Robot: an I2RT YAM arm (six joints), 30 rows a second.
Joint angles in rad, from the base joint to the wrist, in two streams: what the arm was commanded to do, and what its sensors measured. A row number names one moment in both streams.
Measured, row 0:
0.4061, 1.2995, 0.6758, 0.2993, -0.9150, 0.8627
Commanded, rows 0 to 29:
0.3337, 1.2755, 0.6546, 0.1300, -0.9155, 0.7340
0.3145, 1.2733, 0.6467, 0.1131, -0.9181, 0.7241
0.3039, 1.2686, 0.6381, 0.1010, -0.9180, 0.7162
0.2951, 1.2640, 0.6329, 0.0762, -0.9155, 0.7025
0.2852, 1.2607, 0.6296, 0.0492, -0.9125, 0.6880
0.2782, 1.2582, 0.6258, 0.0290, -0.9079, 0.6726
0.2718, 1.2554, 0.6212, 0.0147, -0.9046, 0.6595
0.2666, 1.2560, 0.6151, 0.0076, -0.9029, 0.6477
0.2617, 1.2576, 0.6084, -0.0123, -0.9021, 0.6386
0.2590, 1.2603, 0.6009, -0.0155, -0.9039, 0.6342
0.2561, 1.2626, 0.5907, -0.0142, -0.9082, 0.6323
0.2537, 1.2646, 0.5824, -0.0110, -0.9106, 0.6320
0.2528, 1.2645, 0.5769, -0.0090, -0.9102, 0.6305
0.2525, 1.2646, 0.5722, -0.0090, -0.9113, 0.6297
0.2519, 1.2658, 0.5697, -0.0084, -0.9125, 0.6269
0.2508, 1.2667, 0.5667, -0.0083, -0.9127, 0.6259
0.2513, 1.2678, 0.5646, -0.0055, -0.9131, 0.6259
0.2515, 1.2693, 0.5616, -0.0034, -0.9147, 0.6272
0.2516, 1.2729, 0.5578, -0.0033, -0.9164, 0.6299
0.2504, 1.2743, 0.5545, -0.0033, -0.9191, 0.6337
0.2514, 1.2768, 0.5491, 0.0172, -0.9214, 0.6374
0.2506, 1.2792, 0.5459, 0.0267, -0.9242, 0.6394
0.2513, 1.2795, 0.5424, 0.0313, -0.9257, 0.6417
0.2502, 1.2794, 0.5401, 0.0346, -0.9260, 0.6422
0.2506, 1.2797, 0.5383, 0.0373, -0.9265, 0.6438
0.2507, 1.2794, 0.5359, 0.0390, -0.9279, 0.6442
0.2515, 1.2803, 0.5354, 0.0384, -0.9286, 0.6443
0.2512, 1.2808, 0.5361, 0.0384, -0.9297, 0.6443
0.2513, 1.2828, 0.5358, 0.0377, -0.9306, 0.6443
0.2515, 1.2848, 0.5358, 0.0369, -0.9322, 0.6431
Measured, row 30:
0.2577, 1.2793, 0.5434, -0.0029, -0.9150, 0.6502
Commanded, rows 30 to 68:
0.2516, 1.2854, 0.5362, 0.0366, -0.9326, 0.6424
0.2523, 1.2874, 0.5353, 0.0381, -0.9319, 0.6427
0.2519, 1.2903, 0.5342, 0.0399, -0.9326, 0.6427
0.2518, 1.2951, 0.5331, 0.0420, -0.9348, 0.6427
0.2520, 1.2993, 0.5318, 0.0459, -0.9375, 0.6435
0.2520, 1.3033, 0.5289, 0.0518, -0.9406, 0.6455
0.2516, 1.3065, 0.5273, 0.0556, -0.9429, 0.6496
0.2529, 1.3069, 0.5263, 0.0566, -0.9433, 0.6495
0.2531, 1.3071, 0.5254, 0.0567, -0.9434, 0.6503
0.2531, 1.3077, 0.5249, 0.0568, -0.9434, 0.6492
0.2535, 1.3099, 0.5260, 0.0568, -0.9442, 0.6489
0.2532, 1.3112, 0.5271, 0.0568, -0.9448, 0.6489
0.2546, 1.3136, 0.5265, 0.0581, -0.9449, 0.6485
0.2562, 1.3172, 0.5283, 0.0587, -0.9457, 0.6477
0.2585, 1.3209, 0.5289, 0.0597, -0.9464, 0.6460
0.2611, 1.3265, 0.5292, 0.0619, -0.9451, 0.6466
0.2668, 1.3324, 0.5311, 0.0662, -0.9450, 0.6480
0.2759, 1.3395, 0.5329, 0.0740, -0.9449, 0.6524
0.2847, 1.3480, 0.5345, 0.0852, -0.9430, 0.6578
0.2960, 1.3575, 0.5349, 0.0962, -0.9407, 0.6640
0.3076, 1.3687, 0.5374, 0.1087, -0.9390, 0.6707
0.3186, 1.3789, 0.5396, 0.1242, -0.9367, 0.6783
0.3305, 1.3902, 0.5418, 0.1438, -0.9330, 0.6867
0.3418, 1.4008, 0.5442, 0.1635, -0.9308, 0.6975
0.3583, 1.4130, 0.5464, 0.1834, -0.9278, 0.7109
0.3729, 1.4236, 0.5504, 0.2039, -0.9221, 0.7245
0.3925, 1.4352, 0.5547, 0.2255, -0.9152, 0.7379
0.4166, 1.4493, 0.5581, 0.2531, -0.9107, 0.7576
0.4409, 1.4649, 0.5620, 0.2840, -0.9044, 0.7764
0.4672, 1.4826, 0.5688, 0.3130, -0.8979, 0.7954
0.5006, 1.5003, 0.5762, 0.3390, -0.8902, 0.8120
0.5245, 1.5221, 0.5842, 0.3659, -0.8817, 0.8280
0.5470, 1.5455, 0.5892, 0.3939, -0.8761, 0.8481
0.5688, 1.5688, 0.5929, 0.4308, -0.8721, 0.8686
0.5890, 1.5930, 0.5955, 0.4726, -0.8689, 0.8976
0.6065, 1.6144, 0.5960, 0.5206, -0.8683, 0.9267
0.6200, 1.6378, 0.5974, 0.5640, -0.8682, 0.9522
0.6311, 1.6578, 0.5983, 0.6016, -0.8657, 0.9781
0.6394, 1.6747, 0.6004, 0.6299, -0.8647, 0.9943
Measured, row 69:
0.6052, 1.6188, 0.5777, 0.4179, -0.8898, 0.8776
